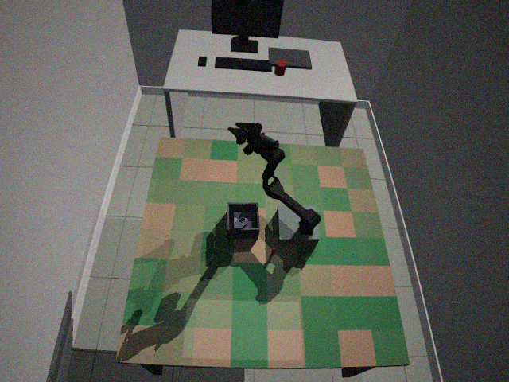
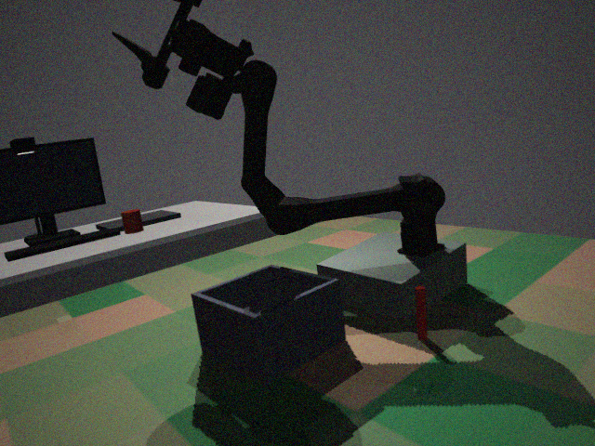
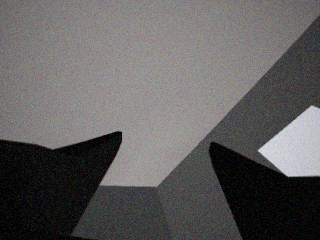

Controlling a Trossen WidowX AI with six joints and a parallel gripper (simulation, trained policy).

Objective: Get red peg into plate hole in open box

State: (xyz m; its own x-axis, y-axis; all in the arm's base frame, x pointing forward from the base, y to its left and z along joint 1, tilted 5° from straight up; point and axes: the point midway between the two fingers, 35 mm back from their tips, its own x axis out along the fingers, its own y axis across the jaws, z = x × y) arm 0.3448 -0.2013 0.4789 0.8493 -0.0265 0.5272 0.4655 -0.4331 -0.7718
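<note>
My gripper tip is 500 mm above the red peg, 330 mm to the right of it and 250 mm past it. Round my gripper tip: dark box 520 mm below, 170 mm to the left, 90 mm behind.
</note>
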